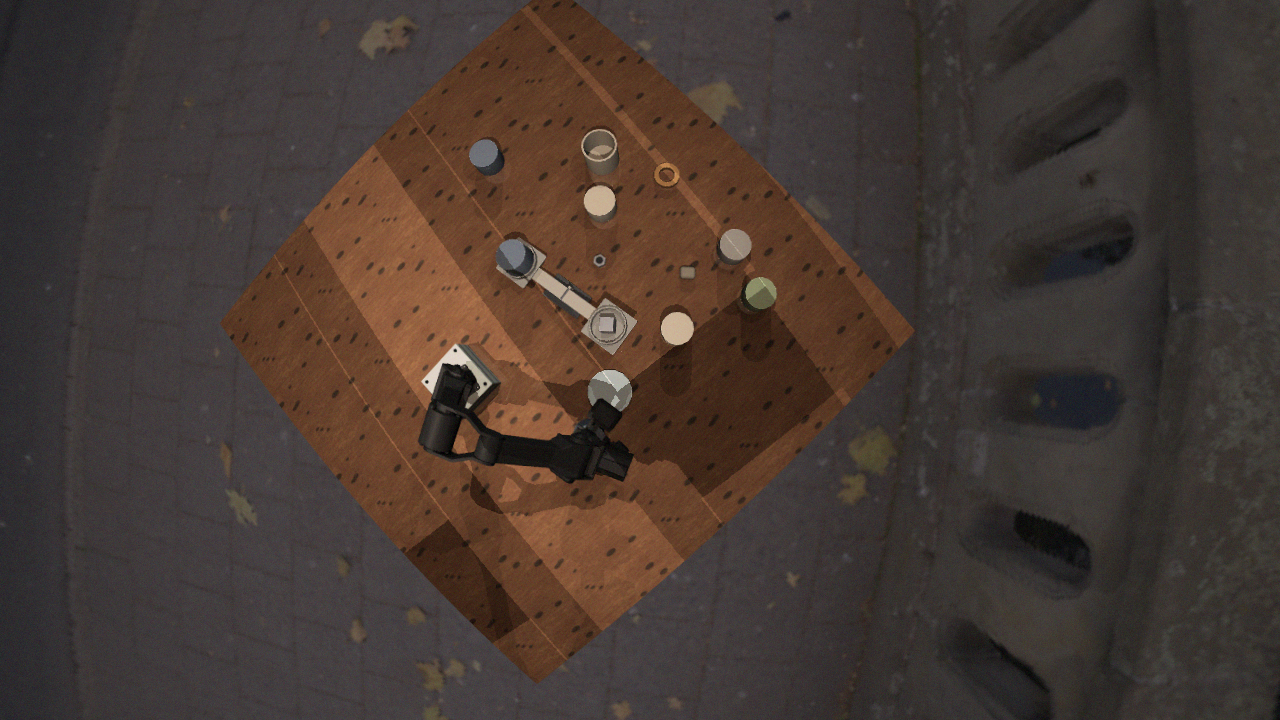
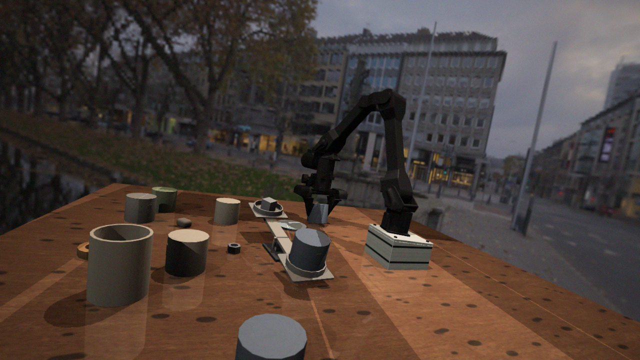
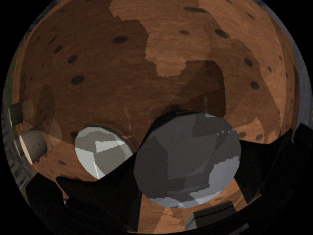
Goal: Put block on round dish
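Now: the blue-grey cup 2 cm to the right of my gripper tip, 1 cm ahead of it and 1 cm above it. Round my gripper tip: round pale dish 9 cm ahead, 6 cm to the left, 3 cm below; then balance 29 cm to the left, 13 cm ahead, 1 cm above; then grey block 18 cm to the left, 17 cm ahead, 6 cm above.
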